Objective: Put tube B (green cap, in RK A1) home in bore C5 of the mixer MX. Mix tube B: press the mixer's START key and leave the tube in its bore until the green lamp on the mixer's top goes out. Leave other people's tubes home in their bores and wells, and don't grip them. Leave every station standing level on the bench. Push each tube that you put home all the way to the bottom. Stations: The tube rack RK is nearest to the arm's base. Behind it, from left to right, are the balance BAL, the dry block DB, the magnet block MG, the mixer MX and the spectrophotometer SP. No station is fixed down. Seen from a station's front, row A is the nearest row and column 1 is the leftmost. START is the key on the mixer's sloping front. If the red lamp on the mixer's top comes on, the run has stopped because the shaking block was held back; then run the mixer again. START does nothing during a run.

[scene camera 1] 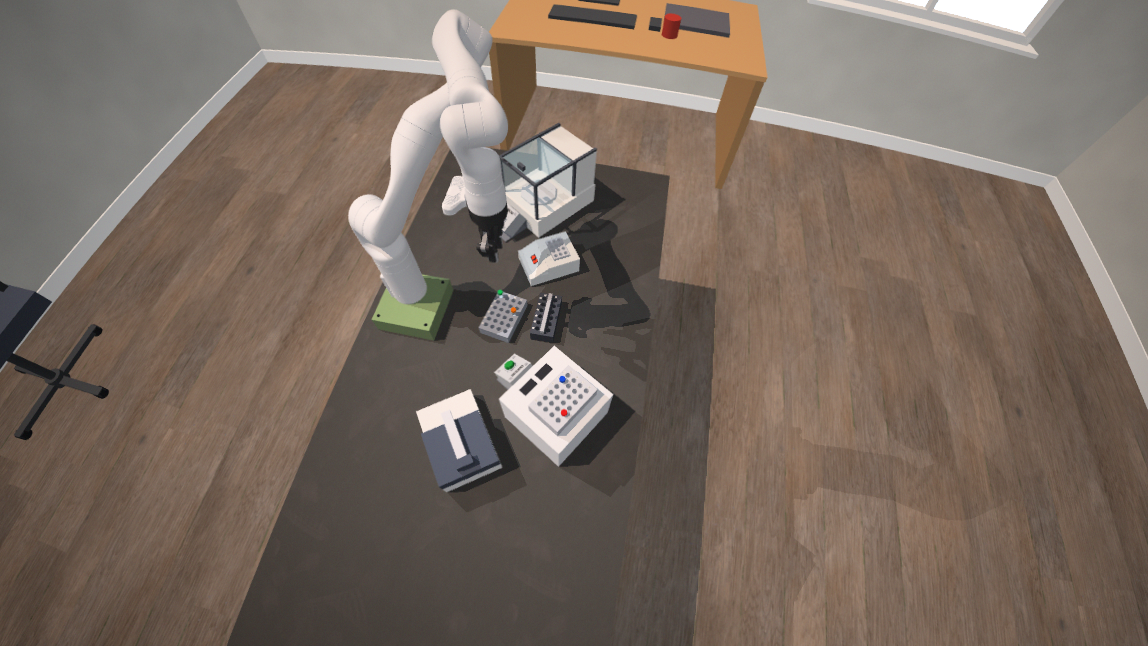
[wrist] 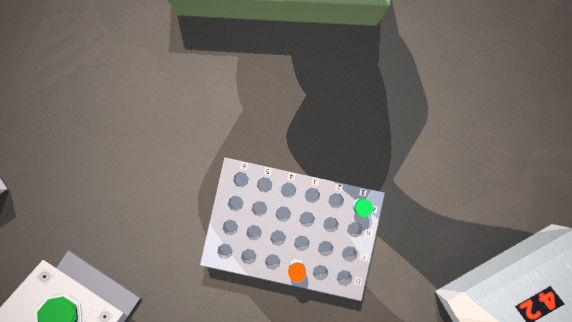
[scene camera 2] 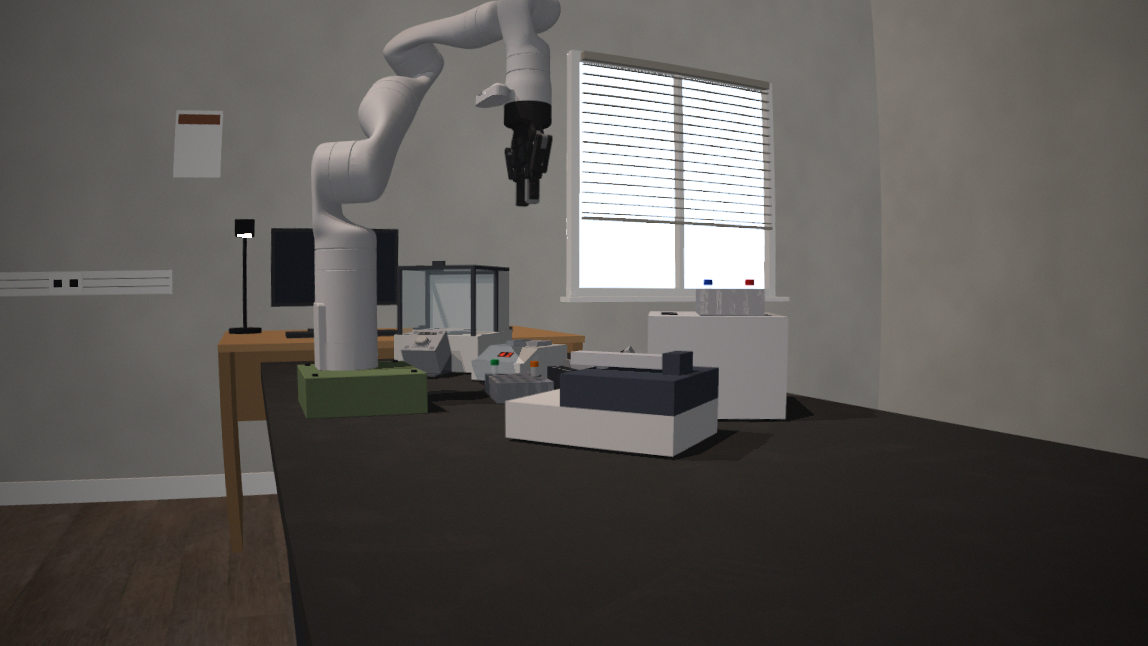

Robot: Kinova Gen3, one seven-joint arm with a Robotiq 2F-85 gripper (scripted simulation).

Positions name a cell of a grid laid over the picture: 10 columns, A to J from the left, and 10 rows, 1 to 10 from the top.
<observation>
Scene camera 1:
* my gripper: E4
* dry block: E5
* magnet block: E6
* grey tube rack: E6
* balance: E3
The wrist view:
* grey tube rack: E7
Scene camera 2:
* my gripper: E4
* dry block: E6
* grey tube rack: E6
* balance: D5
</observation>
